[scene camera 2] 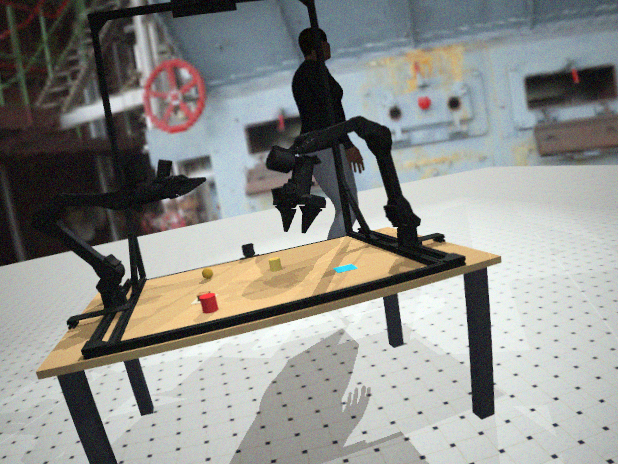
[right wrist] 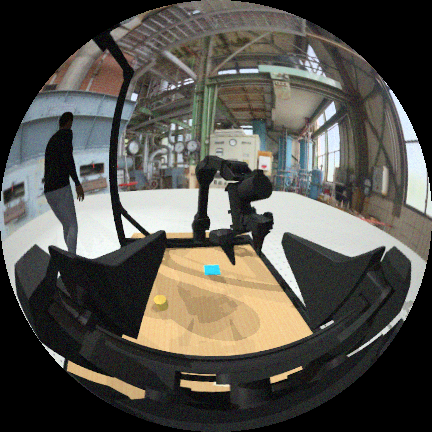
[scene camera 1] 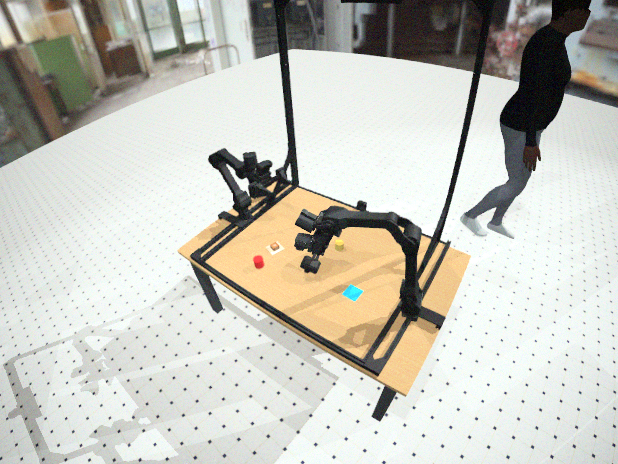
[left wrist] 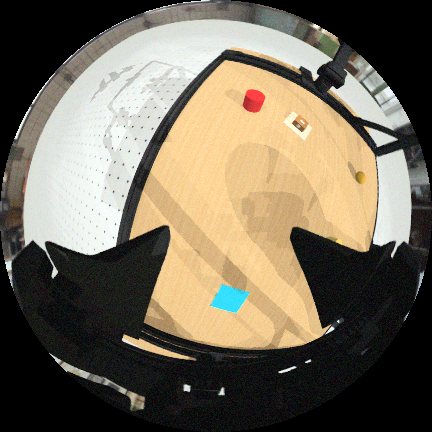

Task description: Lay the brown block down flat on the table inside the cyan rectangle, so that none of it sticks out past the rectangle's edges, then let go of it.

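Where they show: left gripper, fingertip midpoint: (scene camera 2: 294,232) (right wrist: 246,259) (left wrist: 233,232); right gripper, fingertip midpoint: (scene camera 2: 204,179) (right wrist: 226,237) (scene camera 1: 281,188); left arm's base at its link origin: (scene camera 2: 408,244) (right wrist: 200,238) (scene camera 1: 410,310) (left wrist: 206,357); right arm's base at its link origin: (scene camera 2: 115,306) (scene camera 1: 244,216) (left wrist: 318,87).
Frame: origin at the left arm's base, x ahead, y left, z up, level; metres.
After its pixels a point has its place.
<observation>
The small brown block (scene camera 1: 274,245) @[x 0.637, y -0.216, z 0.000 m] (left wrist: 300,121) @[x 0.634, y -0.214, z 0.000 m] sits on a cream square (left wrist: 305,135) @[x 0.607, y -0.233, z -0.018 m]; in scene camera 2 it is mostly hidden behind the red cylinder. The cyan rectangle (scene camera 1: 353,293) @[x 0.233, y -0.048, z -0.018 m] (scene camera 2: 345,268) @[x 0.239, y -0.047, z -0.018 m] (left wrist: 230,299) @[x 0.237, y -0.054, z -0.018 m] (right wrist: 212,270) @[x 0.247, y -0.052, z -0.018 m] lies flat on the table with no block on it. My left gripper (scene camera 2: 295,231) @[x 0.405, y -0.032, z 0.136 m] (left wrist: 233,232) @[x 0.405, y -0.032, z 0.136 m] is open and empty, pointing down high above the middle of the table, between the block and the rectangle in the left wrist view. My right gripper (scene camera 2: 204,179) @[x 0.562, y -0.218, z 0.324 m] is open and empty, raised over the left side of the table in scene camera 2, away from the block.
A red cylinder (scene camera 1: 258,261) @[x 0.658, y -0.085, z 0.023 m] (scene camera 2: 209,303) @[x 0.672, y -0.078, z 0.007 m] (left wrist: 254,101) @[x 0.645, y -0.095, z 0.019 m] stands close to the cream square. A yellow cylinder (scene camera 1: 339,245) @[x 0.343, y -0.270, z 0.016 m] (scene camera 2: 275,264) @[x 0.356, y -0.270, z 0.004 m] (right wrist: 160,302) @[x 0.362, y -0.287, z 0.020 m] stands toward the far edge, and a yellow ball (scene camera 2: 207,273) @[x 0.539, y -0.431, z 0.004 m] (left wrist: 360,177) @[x 0.528, y -0.432, z 0.009 m] lies farther left in scene camera 2. Black rails border the table.
</observation>
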